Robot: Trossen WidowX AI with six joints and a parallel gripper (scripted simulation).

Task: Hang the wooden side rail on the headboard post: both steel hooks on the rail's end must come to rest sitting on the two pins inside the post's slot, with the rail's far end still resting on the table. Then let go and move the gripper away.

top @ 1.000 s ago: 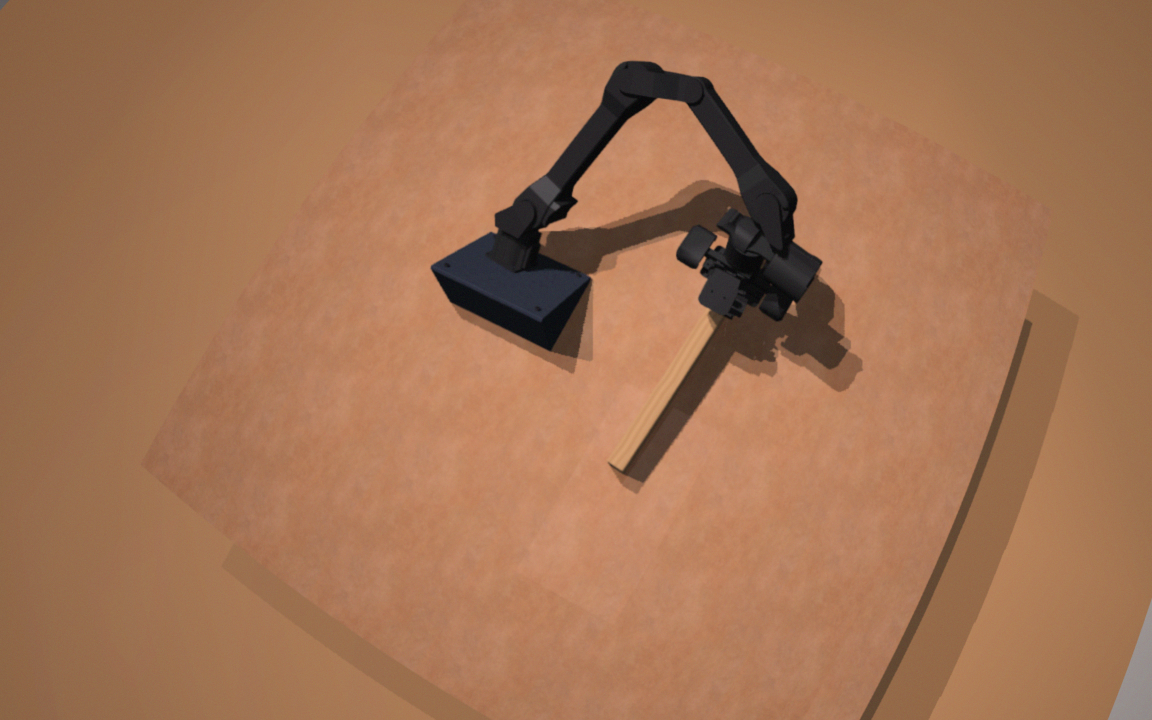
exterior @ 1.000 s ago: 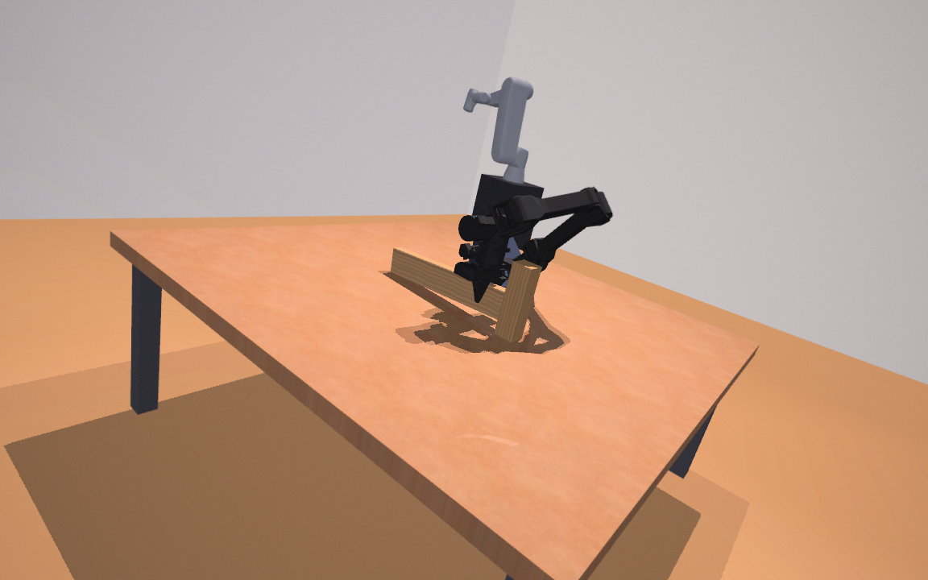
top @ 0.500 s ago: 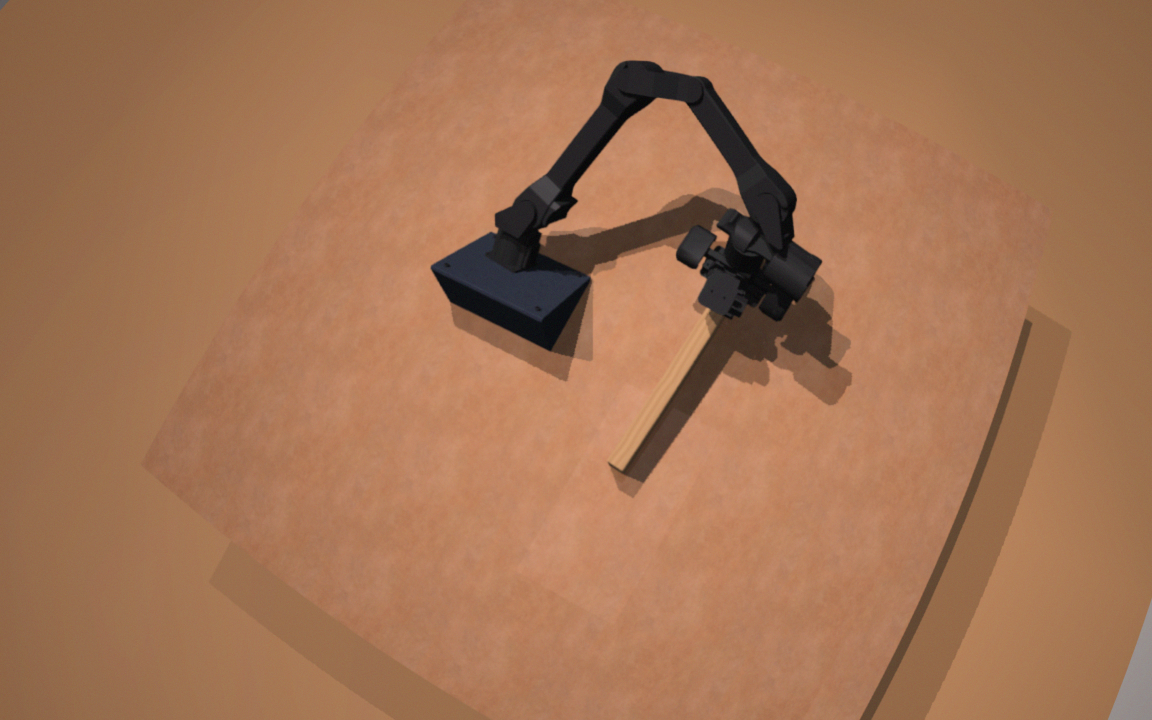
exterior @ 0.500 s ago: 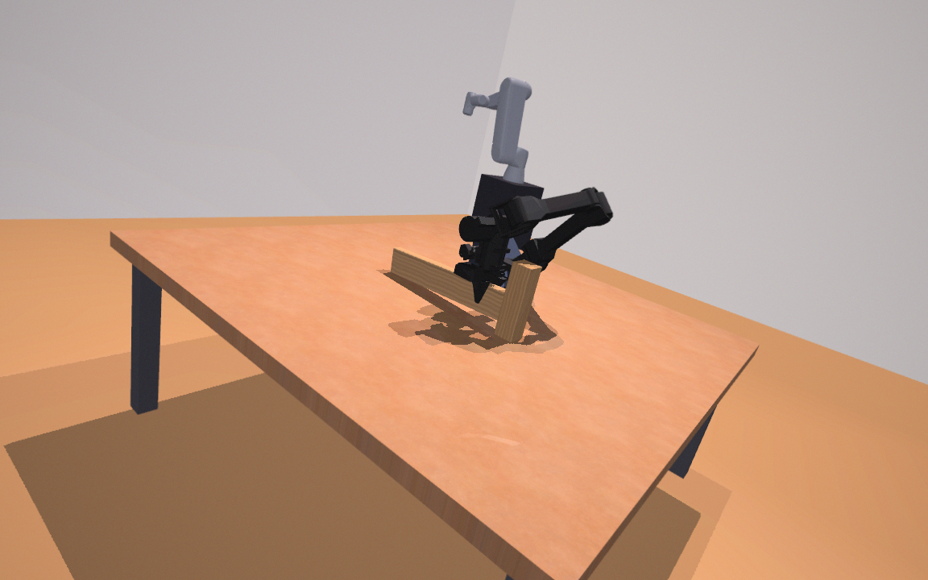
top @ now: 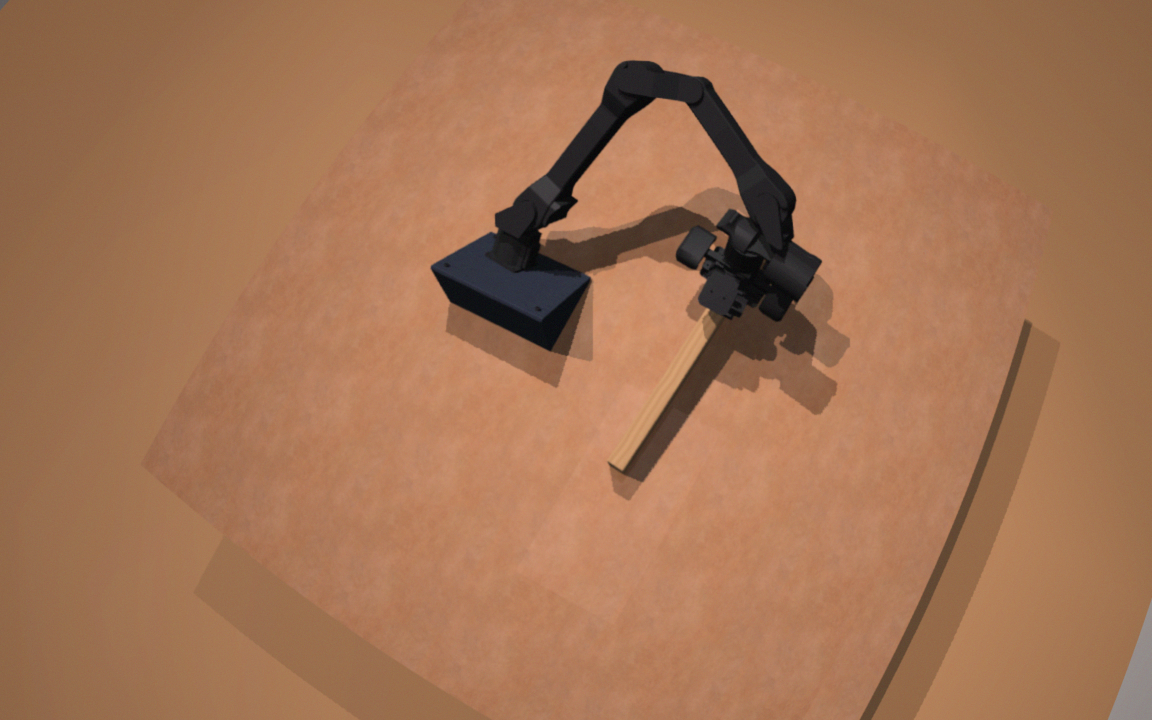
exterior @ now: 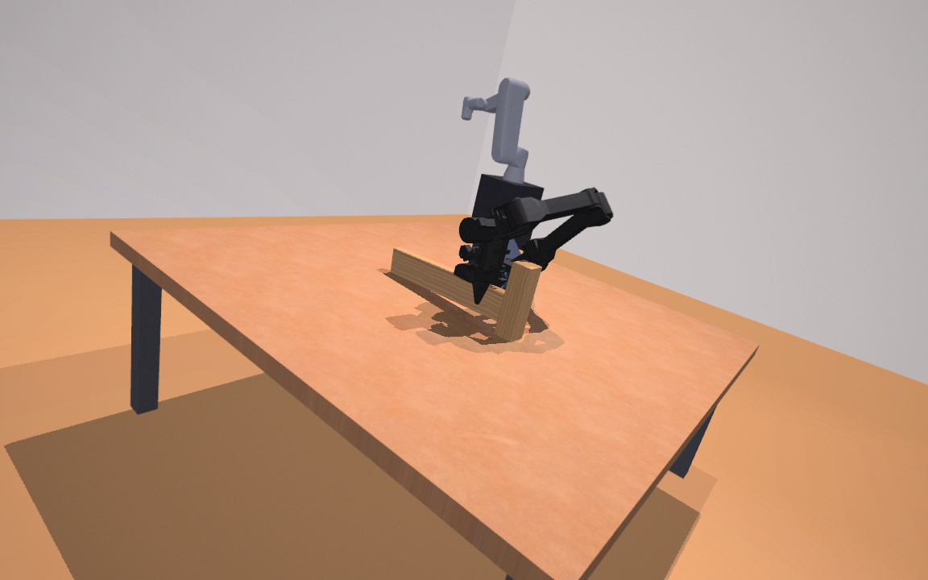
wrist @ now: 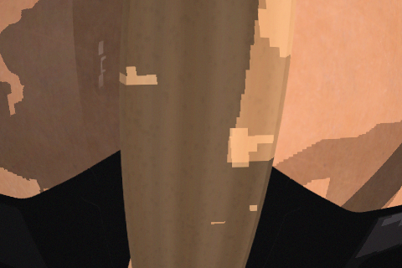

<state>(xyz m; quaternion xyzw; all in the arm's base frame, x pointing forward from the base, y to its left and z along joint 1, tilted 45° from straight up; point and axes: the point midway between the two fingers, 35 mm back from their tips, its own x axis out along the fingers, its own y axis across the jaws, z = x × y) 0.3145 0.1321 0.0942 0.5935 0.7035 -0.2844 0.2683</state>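
My gripper tip is 1 cm past the wooden headboard post, 10 cm to the right of it and 5 cm below it.
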